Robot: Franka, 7 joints.
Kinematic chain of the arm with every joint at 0, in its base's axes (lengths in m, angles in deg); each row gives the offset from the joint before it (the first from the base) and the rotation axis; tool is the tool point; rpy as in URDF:
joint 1: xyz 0 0 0.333 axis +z
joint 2: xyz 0 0 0 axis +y
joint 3: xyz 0 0 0.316 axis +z
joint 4: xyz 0.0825 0 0 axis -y
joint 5: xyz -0.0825 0 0.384 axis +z
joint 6: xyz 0 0 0 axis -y
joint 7: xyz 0.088 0 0 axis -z
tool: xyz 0 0 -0.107 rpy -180 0 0
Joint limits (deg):
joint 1: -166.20..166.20
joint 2: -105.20..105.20
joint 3: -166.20..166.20
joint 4: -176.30..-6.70
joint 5: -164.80..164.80
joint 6: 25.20..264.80
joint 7: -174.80..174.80
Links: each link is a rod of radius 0.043 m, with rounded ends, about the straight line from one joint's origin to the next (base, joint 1, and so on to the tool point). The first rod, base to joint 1, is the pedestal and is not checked.
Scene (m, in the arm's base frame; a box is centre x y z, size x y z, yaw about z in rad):
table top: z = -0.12
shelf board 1: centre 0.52 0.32 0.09 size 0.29 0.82 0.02 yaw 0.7
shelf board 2: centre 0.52 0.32 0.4 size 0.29 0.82 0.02 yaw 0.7
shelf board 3: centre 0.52 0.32 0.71 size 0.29 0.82 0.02 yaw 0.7
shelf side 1: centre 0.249 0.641 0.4 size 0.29 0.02 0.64 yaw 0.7
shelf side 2: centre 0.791 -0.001 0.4 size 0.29 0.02 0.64 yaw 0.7
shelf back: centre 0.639 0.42 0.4 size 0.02 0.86 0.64 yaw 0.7
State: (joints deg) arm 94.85 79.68 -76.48 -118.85 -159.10 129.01 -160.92
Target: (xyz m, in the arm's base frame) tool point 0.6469 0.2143 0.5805
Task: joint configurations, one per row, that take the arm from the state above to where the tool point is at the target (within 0.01 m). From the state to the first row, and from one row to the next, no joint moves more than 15 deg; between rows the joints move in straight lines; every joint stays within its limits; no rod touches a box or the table.
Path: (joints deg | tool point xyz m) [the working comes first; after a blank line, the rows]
Joints at the target: 80.04 65.12 -96.97 -94.47 -158.79 122.93 -160.92
Straight joint move there: touches shelf board 2.

1: 103.22 78.43 -77.51 -132.58 -159.25 134.19 -160.92 | 0.4942 0.1733 0.2323
2: 111.59 77.17 -78.54 -146.32 -159.41 139.36 -160.92 | 0.4226 0.1130 0.2322
3: 119.96 75.92 -79.57 -160.05 -159.56 144.54 -160.92 | 0.3454 0.0491 0.2355
4: 113.87 78.65 -93.77 -154.75 -158.77 140.98 -160.92 | 0.3963 0.0395 0.3331
5: 107.79 81.37 -107.97 -149.44 -157.98 137.43 -160.92 | 0.4170 0.0211 0.4521
6: 101.71 84.10 -122.17 -144.14 -157.19 133.87 -160.92 | 0.3991 0.0056 0.5805
7: 96.29 79.36 -115.87 -131.72 -157.59 131.14 -160.92 | 0.4791 0.0538 0.5808
8: 90.88 74.61 -109.57 -119.30 -157.99 128.40 -160.92 | 0.5499 0.1051 0.5749
9: 85.46 69.86 -103.27 -106.88 -158.39 125.67 -160.92 | 0.6068 0.1591 0.5719
10: 80.04 65.12 -96.97 -94.47 -158.79 122.93 -160.92 | 0.6469 0.2142 0.5805

